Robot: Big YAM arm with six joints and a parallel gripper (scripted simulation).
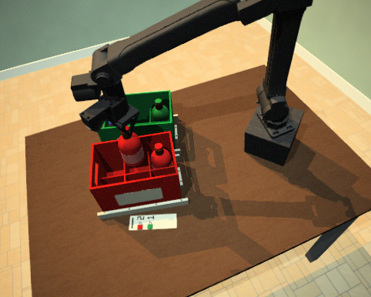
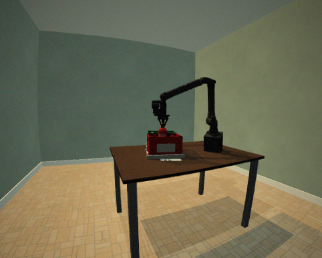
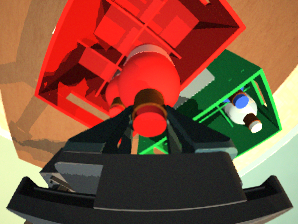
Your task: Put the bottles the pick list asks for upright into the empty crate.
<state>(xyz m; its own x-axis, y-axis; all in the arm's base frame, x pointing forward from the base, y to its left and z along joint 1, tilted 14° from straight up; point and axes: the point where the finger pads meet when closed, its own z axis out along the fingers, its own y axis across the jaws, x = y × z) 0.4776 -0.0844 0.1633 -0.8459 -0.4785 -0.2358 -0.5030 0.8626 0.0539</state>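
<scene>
My gripper is now 5 cm to the right of the red crate and 17 cm above it. Round my hand: blue-capped bottle: 4 cm ahead, 16 cm to the right, 17 cm below; then red bottle: 9 cm behind, 1 cm to the left, 17 cm below; then green crate: 5 cm behind, 19 cm to the right, 17 cm below.
</scene>
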